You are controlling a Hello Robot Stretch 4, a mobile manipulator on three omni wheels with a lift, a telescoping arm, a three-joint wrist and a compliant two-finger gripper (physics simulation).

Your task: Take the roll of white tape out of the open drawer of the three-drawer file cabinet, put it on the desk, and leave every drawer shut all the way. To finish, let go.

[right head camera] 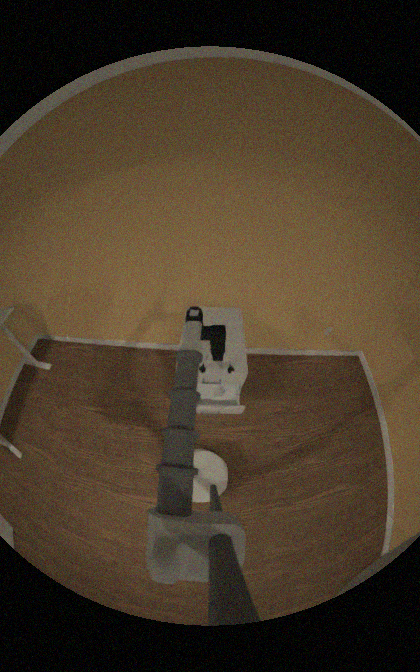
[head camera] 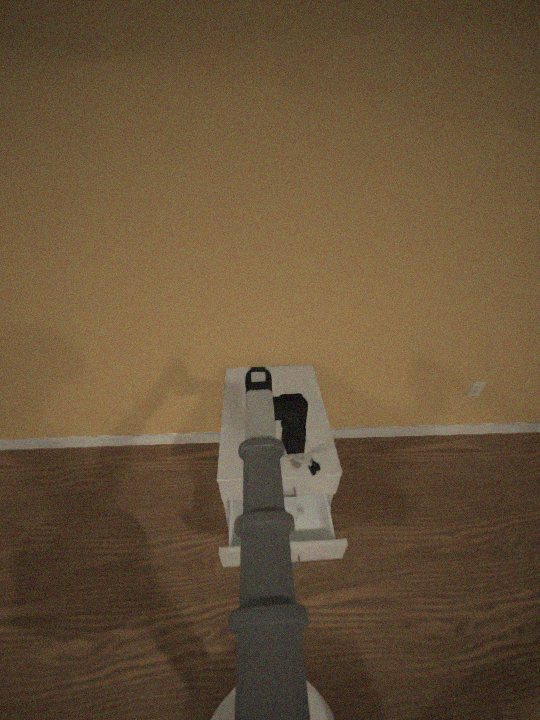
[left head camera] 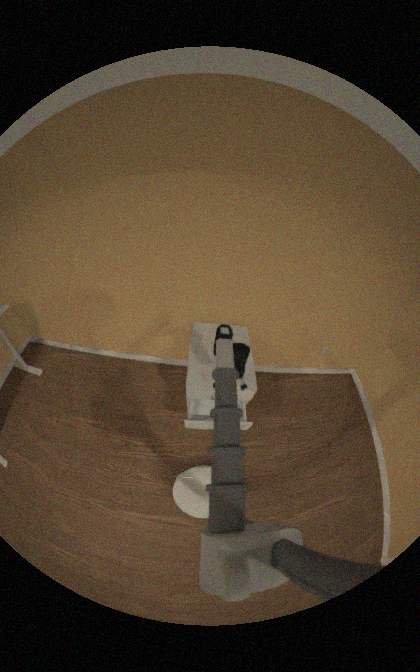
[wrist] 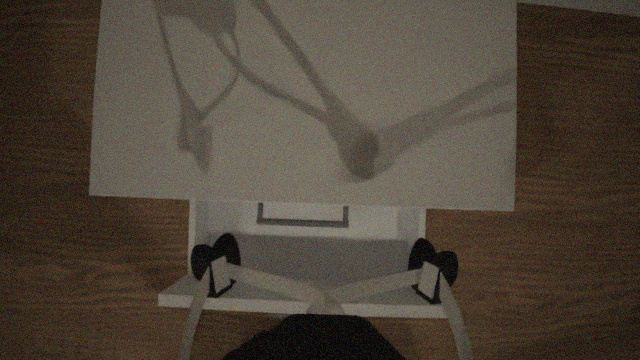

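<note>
The white file cabinet stands against the wall. The drawer beneath its shut top drawer is pulled out. A faint pale shape in it, possibly the white tape, is too dim to be sure of. The tape does not show in the wrist view. My gripper is open, its fingers wide apart with nothing between them. It is above the cabinet's front part, and in the wrist view its fingertips overlap the open drawer.
My extended arm passes above the open drawer and hides part of it. White furniture legs stand at the far left, possibly the desk's. My white round base is on the wooden floor in front.
</note>
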